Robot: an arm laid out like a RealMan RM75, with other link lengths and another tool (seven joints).
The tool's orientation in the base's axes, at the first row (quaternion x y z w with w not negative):
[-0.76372, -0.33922, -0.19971, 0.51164]
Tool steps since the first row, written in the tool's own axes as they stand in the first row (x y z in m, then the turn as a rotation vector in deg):
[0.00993, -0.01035, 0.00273, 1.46, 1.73, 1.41]
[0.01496, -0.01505, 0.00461, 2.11, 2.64, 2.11]
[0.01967, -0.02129, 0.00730, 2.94, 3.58, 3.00]
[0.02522, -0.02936, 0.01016, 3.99, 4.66, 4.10]
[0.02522, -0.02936, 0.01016, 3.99, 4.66, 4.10]
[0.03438, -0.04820, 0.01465, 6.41, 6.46, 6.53]
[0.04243, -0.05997, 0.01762, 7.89, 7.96, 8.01]
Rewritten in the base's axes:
[-0.00074, 0.00817, 0.01208, 2.20, 1.32, -0.72]
[-0.00074, 0.01263, 0.01765, 3.27, 1.95, -1.17]
[-0.00212, 0.01811, 0.02369, 4.49, 2.79, -1.59]
[-0.00424, 0.02446, 0.03138, 5.95, 3.86, -2.03]
[-0.00424, 0.02446, 0.03138, 5.95, 3.86, -2.03]
[-0.01172, 0.03609, 0.04775, 8.82, 6.41, -2.58]
[-0.01479, 0.04424, 0.05942, 10.86, 7.86, -3.17]

